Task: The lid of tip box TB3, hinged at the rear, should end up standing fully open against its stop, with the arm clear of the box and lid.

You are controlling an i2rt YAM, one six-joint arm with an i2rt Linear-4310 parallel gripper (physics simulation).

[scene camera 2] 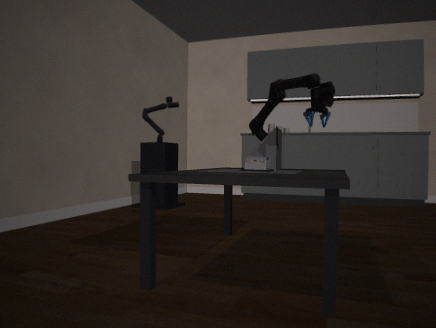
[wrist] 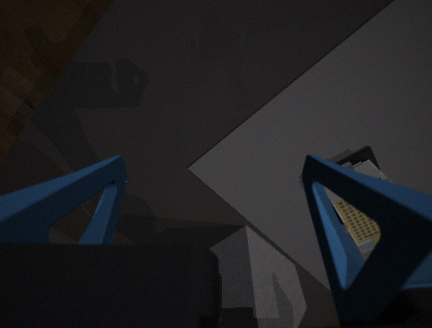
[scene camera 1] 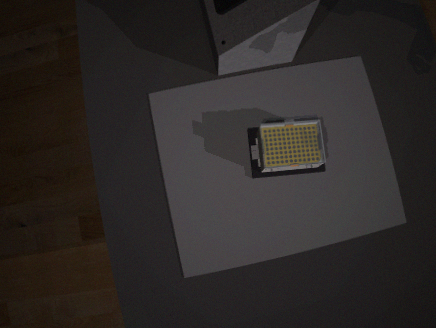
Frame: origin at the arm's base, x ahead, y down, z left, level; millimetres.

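Seen in the pictures: gripper, fingertip midpoint: [scene camera 2: 317, 126] [wrist: 214, 165]; arm's base, origin of the base link: [scene camera 2: 266, 140].
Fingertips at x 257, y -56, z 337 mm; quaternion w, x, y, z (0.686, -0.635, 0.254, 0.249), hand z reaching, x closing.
Pixels of each thing's top centre, then the offset from my fingertips to it. "pt": a spot on its surface instead. Level surfaces: height alone.
- Tip box TB3, middle of its top: [wrist: 376, 222] [scene camera 1: 293, 142] [scene camera 2: 257, 156] dx +48, dy +165, dz -318 mm
- dark base, surface spot: [scene camera 1: 256, 174] pt dx +86, dy +234, dz -392 mm
- light mat, its level: dy +243 mm
- dark table, its level: dy +249 mm
Tip box TB3 [scene camera 1: 292, 146] [scene camera 2: 256, 163] sits upright on a dark base [scene camera 1: 256, 174] on the light mat [scene camera 1: 225, 225]. In scene camera 1 its yellow tip grid shows inside a pale rim, with a small pale tab at its left. In the wrist view, part of the box [wrist: 356, 220] shows through and behind the right finger. No raised lid stands out above the box in scene camera 2; whether a clear lid lies over the grid I cannot tell. My gripper [scene camera 2: 318, 124] [wrist: 214, 165] is open and empty, high above the table and well apart from the box.
A grey angular pedestal [scene camera 1: 260, 55] [scene camera 2: 277, 150] [wrist: 235, 265] stands by the mat, close to the box. The arm [scene camera 2: 295, 83] arches high above the dark table [scene camera 2: 240, 178]. Another arm [scene camera 2: 153, 120] stands on a black stand at the left. Grey cabinets [scene camera 2: 345, 160] line the back wall.
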